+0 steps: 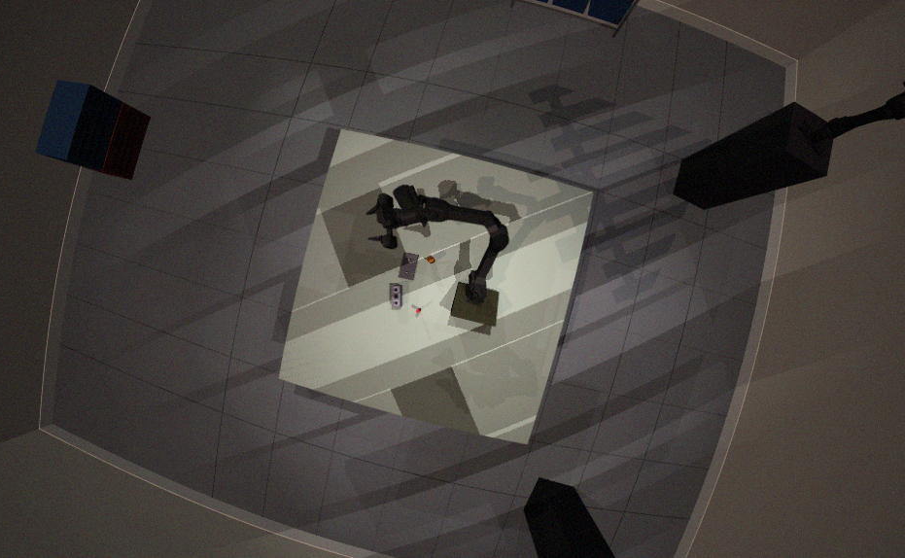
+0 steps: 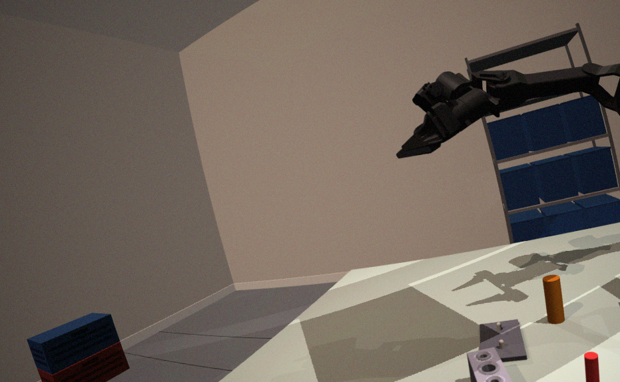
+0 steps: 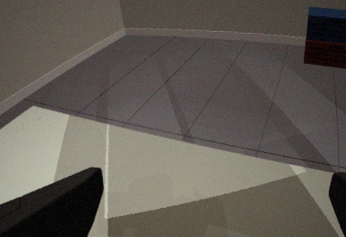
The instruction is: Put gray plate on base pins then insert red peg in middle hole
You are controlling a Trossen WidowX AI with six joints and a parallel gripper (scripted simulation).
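My gripper tip is 310 mm above the gray plate, 230 mm to the right of it and 140 mm past it. The rest, counted from my gripper tip: red peg 310 mm below, 260 mm to the left, 260 mm behind; orange cylinder 310 mm below, 230 mm behind, 20 mm to the left; dark base 340 mm below, 130 mm behind, 80 mm to the left.
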